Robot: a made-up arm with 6 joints. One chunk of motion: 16 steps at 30 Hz.
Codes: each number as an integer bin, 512 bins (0 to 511) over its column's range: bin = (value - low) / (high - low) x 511, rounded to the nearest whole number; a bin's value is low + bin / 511 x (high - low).
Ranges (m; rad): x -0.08..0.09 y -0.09..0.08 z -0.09..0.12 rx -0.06..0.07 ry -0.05..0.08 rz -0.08..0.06
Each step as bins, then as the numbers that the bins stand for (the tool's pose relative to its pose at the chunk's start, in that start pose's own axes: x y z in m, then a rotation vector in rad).
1 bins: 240 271 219 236 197 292
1 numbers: -0.0002 0.0002 0.0000 0.0000 0.0001 0.0000
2 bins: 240 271 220 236 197 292
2 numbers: -0.0002 0.0002 0.0004 0.0000 0.0001 0.0000
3 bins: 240 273 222 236 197 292
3 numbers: -0.0002 0.0008 0.0012 0.0000 0.0001 0.0000
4 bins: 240 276 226 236 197 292
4 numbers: -0.0002 0.0018 0.0029 0.0000 0.0001 0.0000
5 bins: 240 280 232 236 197 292
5 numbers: -0.0002 0.0032 0.0053 0.0000 0.0001 0.0000
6 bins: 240 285 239 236 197 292
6 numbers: -0.0002 0.0048 0.0082 0.0000 0.0001 0.0000
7 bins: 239 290 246 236 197 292
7 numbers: -0.0005 0.0065 0.0111 0.0000 0.0001 0.0000
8 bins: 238 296 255 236 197 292
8 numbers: -0.0008 0.0085 0.0148 0.0000 0.0001 0.0000
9 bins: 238 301 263 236 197 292
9 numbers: -0.0008 0.0101 0.0181 0.0000 0.0001 0.0000
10 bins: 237 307 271 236 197 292
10 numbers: -0.0012 0.0121 0.0214 0.0000 0.0001 0.0000
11 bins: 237 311 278 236 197 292
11 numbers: -0.0012 0.0135 0.0242 0.0000 0.0001 0.0000
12 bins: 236 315 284 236 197 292
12 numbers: -0.0015 0.0148 0.0267 0.0000 0.0001 0.0000
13 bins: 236 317 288 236 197 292
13 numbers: -0.0015 0.0155 0.0284 0.0000 0.0001 0.0000
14 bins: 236 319 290 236 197 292
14 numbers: -0.0015 0.0161 0.0292 0.0000 0.0001 0.0000
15 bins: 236 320 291 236 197 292
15 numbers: -0.0015 0.0165 0.0296 0.0000 0.0001 0.0000
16 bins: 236 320 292 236 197 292
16 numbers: -0.0015 0.0165 0.0300 0.0000 0.0001 0.0000
